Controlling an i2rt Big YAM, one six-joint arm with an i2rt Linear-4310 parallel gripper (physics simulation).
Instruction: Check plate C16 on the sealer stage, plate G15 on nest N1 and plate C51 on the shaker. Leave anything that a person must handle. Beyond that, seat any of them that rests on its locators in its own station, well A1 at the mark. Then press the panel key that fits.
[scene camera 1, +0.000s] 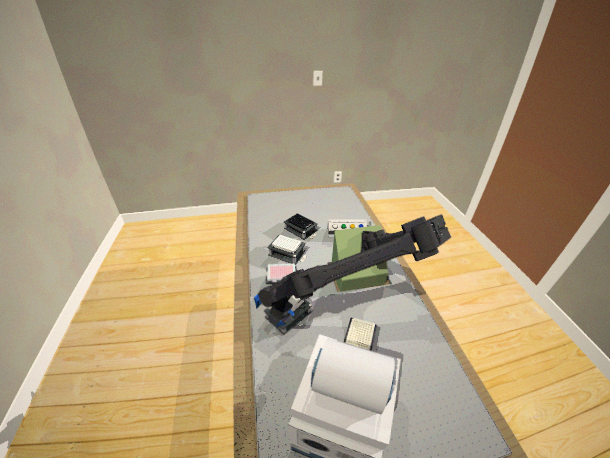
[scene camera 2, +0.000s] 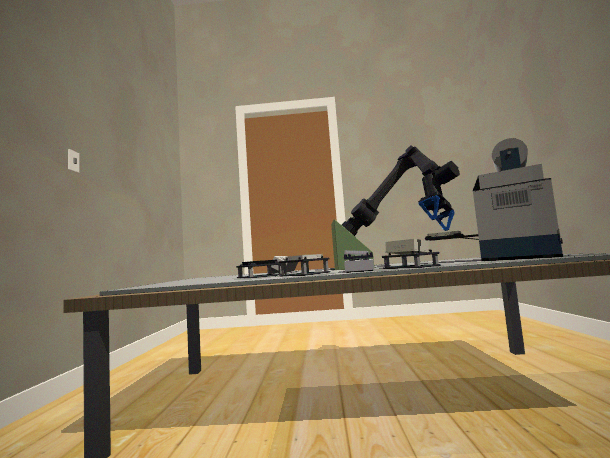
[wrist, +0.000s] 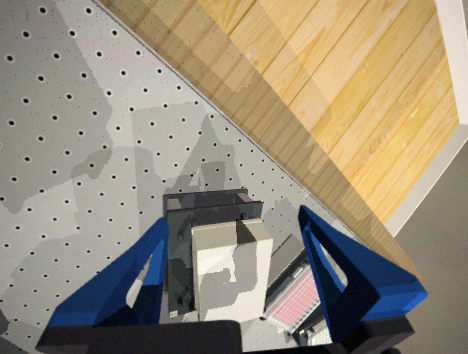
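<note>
My gripper (scene camera 1: 272, 312) (scene camera 2: 440, 224) (wrist: 232, 217) is open and empty, above a tall pale plate (scene camera 2: 401, 245) (wrist: 232, 275) on a dark raised station (scene camera 1: 285, 325) (scene camera 2: 411, 258) (wrist: 177, 250). In the wrist view this plate shows between and below the fingers; in scene camera 2 it stands toward one end of the station. A cream plate (scene camera 1: 361, 333) (scene camera 2: 444, 233) is on the stage of the white sealer (scene camera 1: 345, 420) (scene camera 2: 517, 215). A pink plate (scene camera 1: 281, 272) (wrist: 295, 301), a white plate (scene camera 1: 288, 244) and a black plate (scene camera 1: 301, 222) sit in a row. Plate labels are unreadable.
The key panel (scene camera 1: 348, 226) (scene camera 2: 359, 262) has white, green, yellow and blue keys. It stands by the green wedge-shaped arm mount (scene camera 1: 350, 250) (scene camera 2: 345, 250). The sealer carries a large white roll (scene camera 1: 354, 375). The table edge (wrist: 240, 127) runs close to the station under the gripper.
</note>
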